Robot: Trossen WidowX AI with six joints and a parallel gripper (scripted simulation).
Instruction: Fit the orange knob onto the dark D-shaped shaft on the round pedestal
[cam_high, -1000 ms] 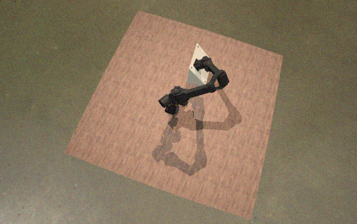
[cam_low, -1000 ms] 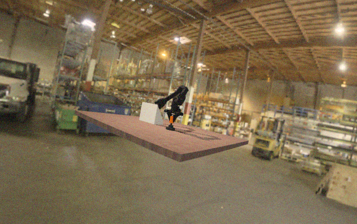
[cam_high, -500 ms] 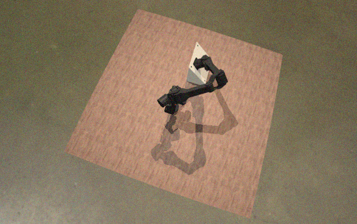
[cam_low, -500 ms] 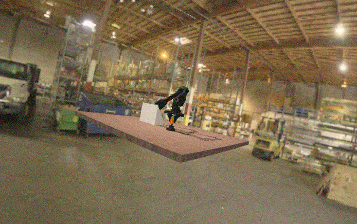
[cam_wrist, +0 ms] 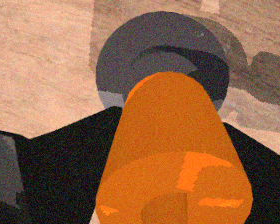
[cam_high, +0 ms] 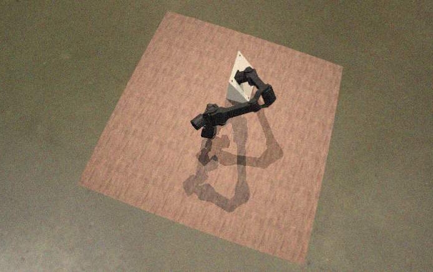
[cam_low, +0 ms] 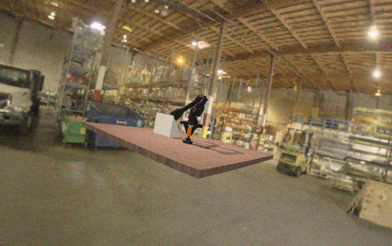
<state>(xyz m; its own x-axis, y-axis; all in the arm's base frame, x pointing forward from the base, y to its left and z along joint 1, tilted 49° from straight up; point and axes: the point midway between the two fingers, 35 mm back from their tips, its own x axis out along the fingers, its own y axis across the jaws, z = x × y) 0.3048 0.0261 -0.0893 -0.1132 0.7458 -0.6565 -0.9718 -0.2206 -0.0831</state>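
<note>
My gripper tip is now 40 mm above the dark D-shaped shaft. From my gripper tip the other things lie so: orange knob (20 mm above).
</note>
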